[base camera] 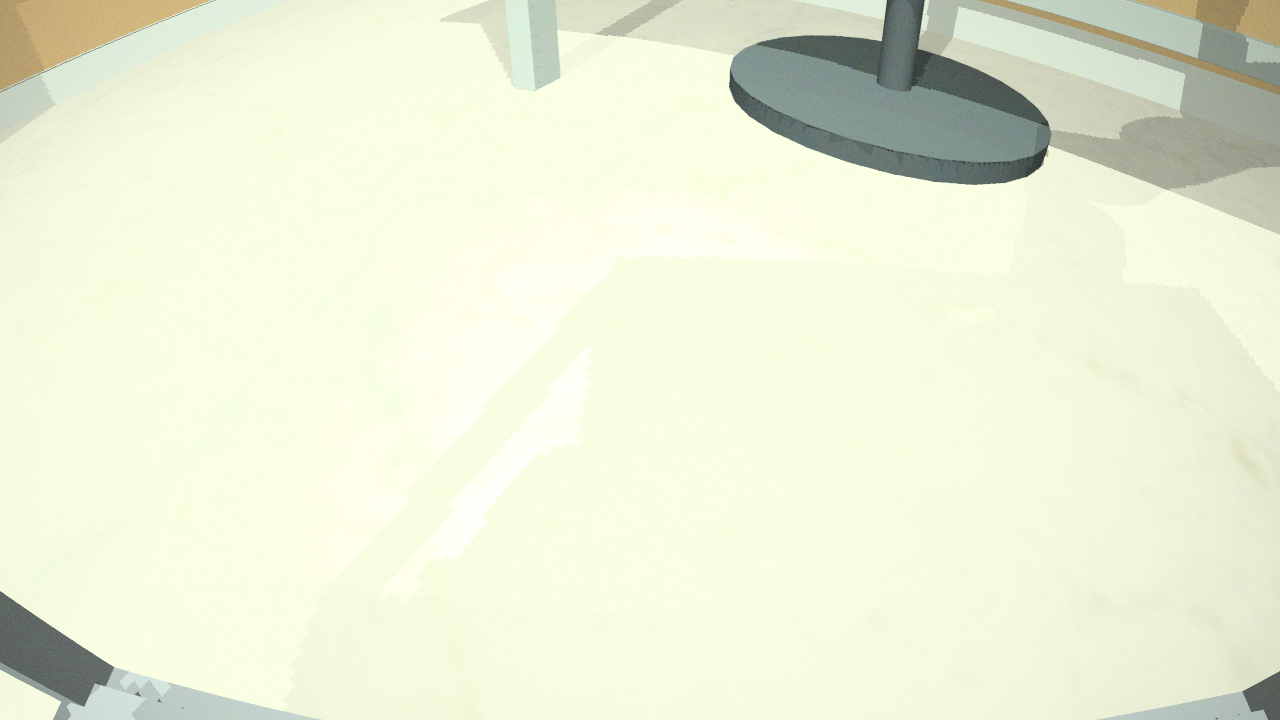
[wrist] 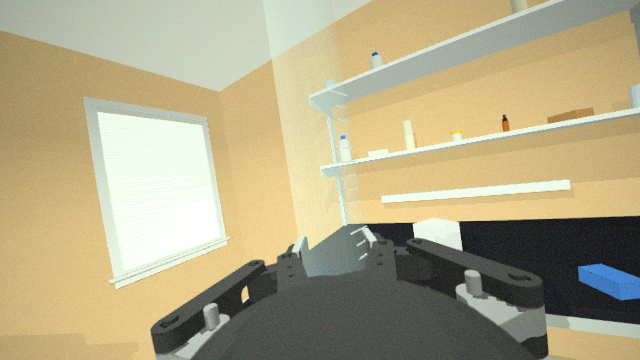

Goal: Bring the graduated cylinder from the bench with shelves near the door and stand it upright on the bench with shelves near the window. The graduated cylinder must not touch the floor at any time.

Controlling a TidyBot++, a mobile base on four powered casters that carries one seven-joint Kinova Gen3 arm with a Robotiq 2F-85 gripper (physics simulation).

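Places are measured from the arm's base along level axes (x right, y back, z down), in metres.
Pixels of known places: gripper, fingertip midpoint: (wrist: pixel 334 244).
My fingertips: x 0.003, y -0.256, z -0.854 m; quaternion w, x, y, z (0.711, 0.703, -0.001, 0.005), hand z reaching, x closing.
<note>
Behind a point stands the place of what it marks.
My gripper (wrist: pixel 334 244) @[x 0.004, y -0.256, z -0.854 m] is shut on the clear graduated cylinder (wrist: pixel 310 130) @[x 0.001, y -0.200, z -0.936 m] in the wrist view. The cylinder rises above the fingertips, leans slightly left in the picture and runs out at the top edge; white scale marks show along its right side. Its lower end is hidden. The bench with shelves near the window has a black top (wrist: pixel 510 260) @[x 0.597, y -0.780, z -0.518 m], which shows behind and to the right of the fingers. Part of it shows through the cylinder. The gripper does not show in the base camera view.
A white box (wrist: pixel 436 234) @[x 0.382, y -0.843, z -0.628 m] and a blue block (wrist: pixel 602 281) @[x 0.643, y -0.566, z -0.545 m] are on the bench. Bottles stand on the lower shelf (wrist: pixel 480 139) @[x 0.696, y -0.968, z -0.961 m] and upper shelf (wrist: pixel 475 47) @[x 0.822, y -1.066, z -1.413 m]. The window (wrist: pixel 162 195) @[x -1.379, y -1.705, z -0.961 m] is left. In the base view, a round dark stool base (base camera: pixel 805 98) @[x 0.157, y -0.881, z 0.366 m] stands right of a pale bench leg (base camera: pixel 534 44) @[x -0.188, y -0.980, z 0.327 m].
</note>
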